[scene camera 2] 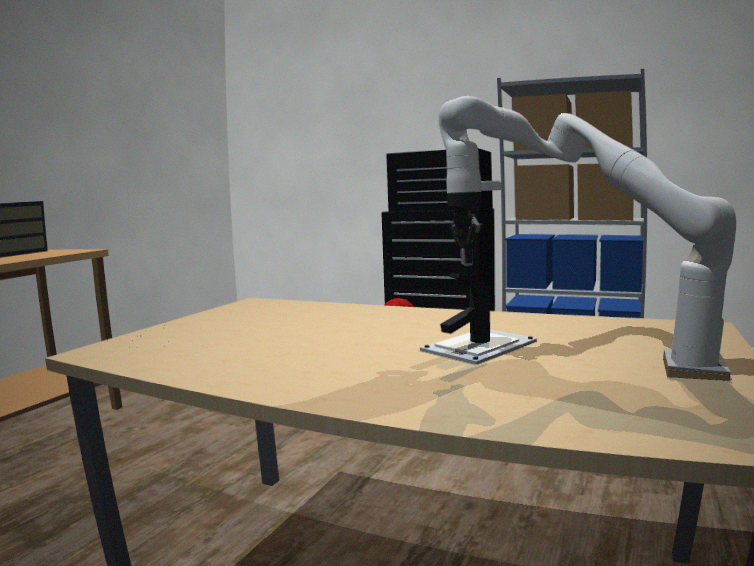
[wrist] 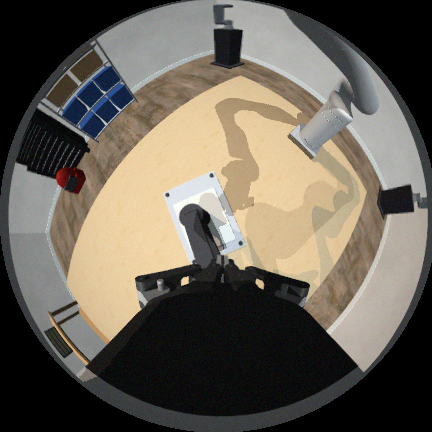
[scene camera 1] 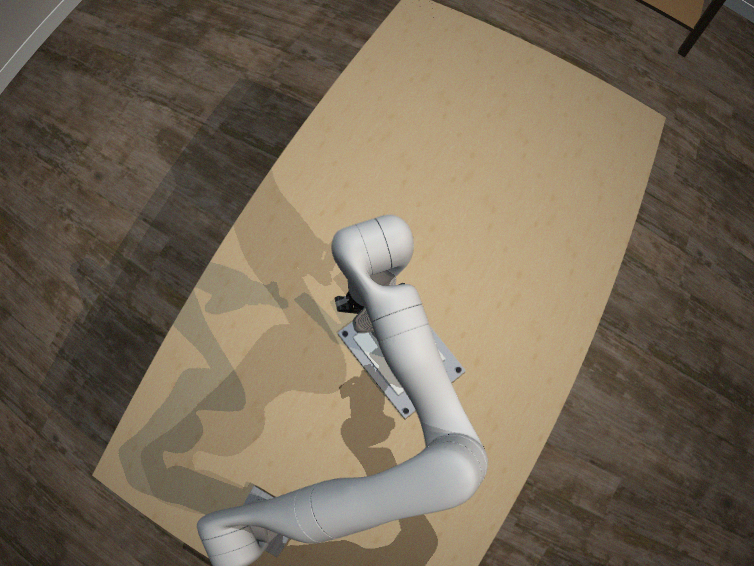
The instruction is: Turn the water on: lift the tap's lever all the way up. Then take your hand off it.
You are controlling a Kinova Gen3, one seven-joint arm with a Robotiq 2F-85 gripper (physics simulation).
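Places are measured from the arm's base along level axes (x ahead, y up, z right), in metres.
Pixels of known places: gripper, fingertip midpoint: [scene camera 2: 467, 265] [wrist: 221, 261]; arm's base, origin of the base link: [scene camera 2: 693, 359] [wrist: 308, 139].
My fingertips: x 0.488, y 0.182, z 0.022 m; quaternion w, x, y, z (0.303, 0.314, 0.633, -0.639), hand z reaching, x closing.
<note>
Ahead of a thing's pixels: the offset from my fingertips to its top centre. "spot": to the spot under its first point. Level surfaces: height alone.
The black tap stands on a grey and white base plate [scene camera 1: 451, 359] [scene camera 2: 427, 349] [wrist: 190, 185]. Its column @[spot: dx -0.018, dy -0.134, dz +0.058 m] [scene camera 2: 480, 319] is upright and its spout @[dx +0.020, dy -0.105, dz +0.019 m] [scene camera 2: 455, 320] points left in scene camera 2. The tap's lever @[dx +0.007, dy -0.018, dz +0.043 m] [wrist: 199, 239] runs from the column top toward the gripper in the wrist view. In scene camera 2 its dark end @[spot: dx +0.031, dy -0.023, dz +0.000 m] [scene camera 2: 453, 275] is hard to make out against the black cabinet, so its exact tilt is unclear. My gripper [scene camera 2: 466, 261] [wrist: 221, 261] is shut and empty, pointing down, with its tips close above the lever; contact cannot be told. The arm hides most of the tap in scene camera 1.
The tap stands on the wooden table @[dy -0.205 m] [scene camera 1: 517, 152] [scene camera 2: 243, 353] [wrist: 125, 200]. The arm's base [scene camera 2: 700, 316] [wrist: 322, 125] is bolted to the same table. Behind stand a black drawer cabinet [scene camera 2: 420, 182] [wrist: 47, 145], a red object [scene camera 2: 398, 302] [wrist: 70, 179] and a shelf rack [scene camera 2: 500, 109].
</note>
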